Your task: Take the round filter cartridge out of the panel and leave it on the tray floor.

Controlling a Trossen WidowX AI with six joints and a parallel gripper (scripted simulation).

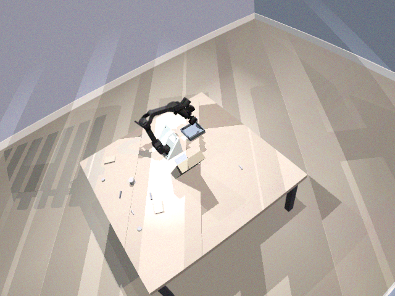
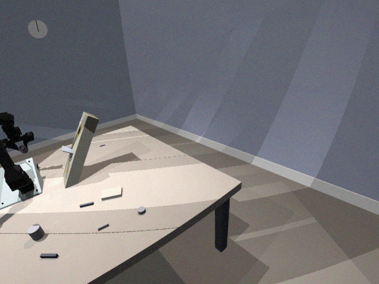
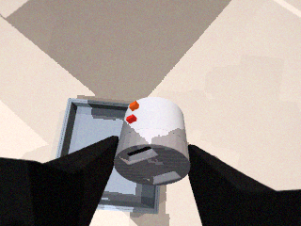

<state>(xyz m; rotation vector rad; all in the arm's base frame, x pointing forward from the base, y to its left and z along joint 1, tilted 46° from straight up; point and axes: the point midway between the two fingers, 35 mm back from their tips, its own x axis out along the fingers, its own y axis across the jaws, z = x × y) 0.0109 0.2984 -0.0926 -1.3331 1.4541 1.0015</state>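
Now: the blue-grey tray 16 cm below my gripper tip and 5 cm behind it. Also, from my gripper tip: tan service panel 31 cm to the right, 31 cm ahead, 1 cm below; round grey filter cartridge right at my gripper tip.
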